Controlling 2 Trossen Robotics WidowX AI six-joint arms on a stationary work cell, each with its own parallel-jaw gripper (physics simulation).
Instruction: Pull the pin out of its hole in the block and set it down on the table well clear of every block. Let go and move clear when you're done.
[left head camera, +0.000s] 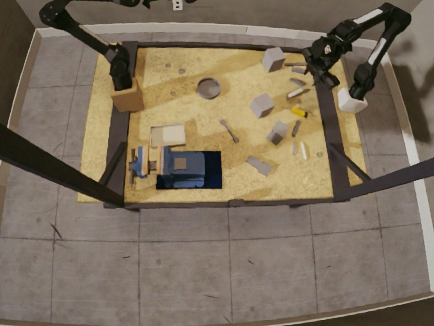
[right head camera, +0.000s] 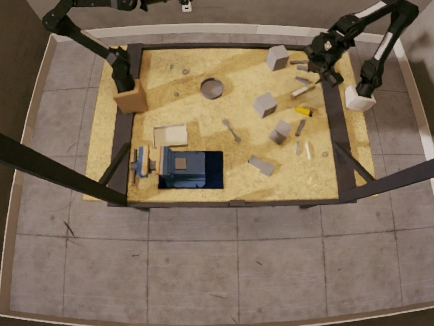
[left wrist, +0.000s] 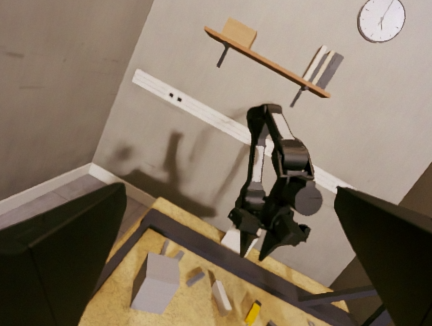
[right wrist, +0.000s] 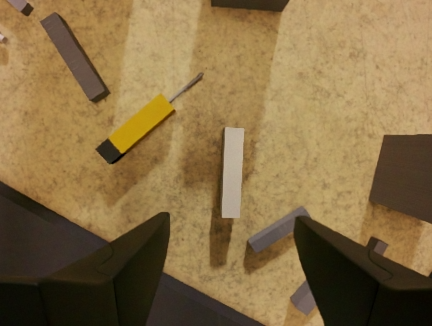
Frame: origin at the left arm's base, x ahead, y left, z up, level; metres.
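Seen in the pictures: left gripper, fingertip midpoint: (left wrist: 233, 195); right gripper, fingertip midpoint: (left head camera: 308, 80) (right head camera: 312, 78) (left wrist: 250, 259) (right wrist: 232, 223); left arm's base, origin of the base link: (left head camera: 123, 85) (right head camera: 126, 87); right arm's base, origin of the base link: (left head camera: 355, 95) (right head camera: 363, 93).
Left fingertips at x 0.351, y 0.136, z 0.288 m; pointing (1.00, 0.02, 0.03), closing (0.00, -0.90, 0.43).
Note:
Offsets run from my left fingertips to a thing's top centre.
The pin, a pale grey-white bar @[0.396 m down, 0.364 m ahead, 0.229 m right] (left head camera: 296, 92) (right head camera: 303, 90) (left wrist: 221, 298) (right wrist: 232, 172), lies on its side on the table, apart from the blocks, with a dark shadow past one end. My right gripper (left wrist: 250, 259) (right wrist: 232, 223) is partly open and empty, raised above the table near the pin's end. Three grey blocks stand in the head views: a back block @[0.331 m down, 0.307 m ahead, 0.056 m right] (left head camera: 273, 59) (right head camera: 277, 58), a middle block @[0.351 m down, 0.186 m ahead, 0.275 m right] (left head camera: 262, 105) (right head camera: 265, 104) and a front block @[0.331 m down, 0.209 m ahead, 0.409 m right] (left head camera: 277, 133) (right head camera: 280, 132). No hole can be made out. My left gripper is wide open and empty.
A yellow screwdriver @[0.403 m down, 0.339 m ahead, 0.312 m right] (left head camera: 299, 112) (right head camera: 303, 111) (right wrist: 141, 123) and a small grey bar @[0.408 m down, 0.402 m ahead, 0.164 m right] (left head camera: 297, 82) (right wrist: 278, 230) lie near the pin. A wrench @[0.413 m down, 0.027 m ahead, 0.348 m right] (left head camera: 229, 131), round dish @[0.400 m down, 0.013 m back, 0.138 m right] (left head camera: 208, 88), shallow tray @[0.398 m down, 0.222 m back, 0.323 m right] (left head camera: 156, 136) and blue vise (left head camera: 190, 167) are farther left. A dark rail (left head camera: 325, 107) runs along the right.

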